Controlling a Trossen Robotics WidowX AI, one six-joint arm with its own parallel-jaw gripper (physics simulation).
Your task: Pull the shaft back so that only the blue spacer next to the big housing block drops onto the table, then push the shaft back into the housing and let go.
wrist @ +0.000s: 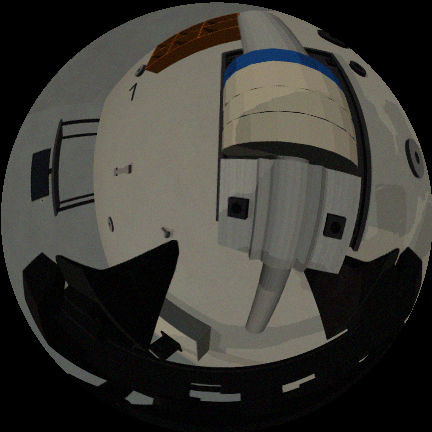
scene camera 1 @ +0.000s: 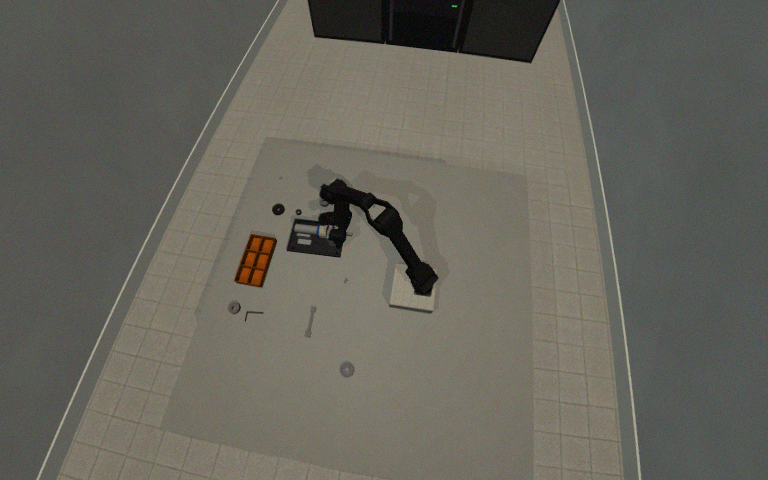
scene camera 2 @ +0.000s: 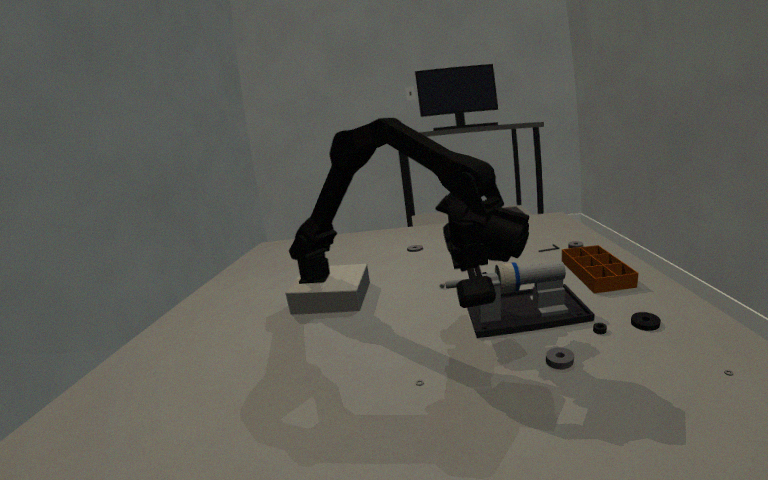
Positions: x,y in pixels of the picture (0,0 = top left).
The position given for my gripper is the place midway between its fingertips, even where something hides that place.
My gripper shows in the wrist view [240,246], in scene camera 1 [340,242] and in scene camera 2 [468,287].
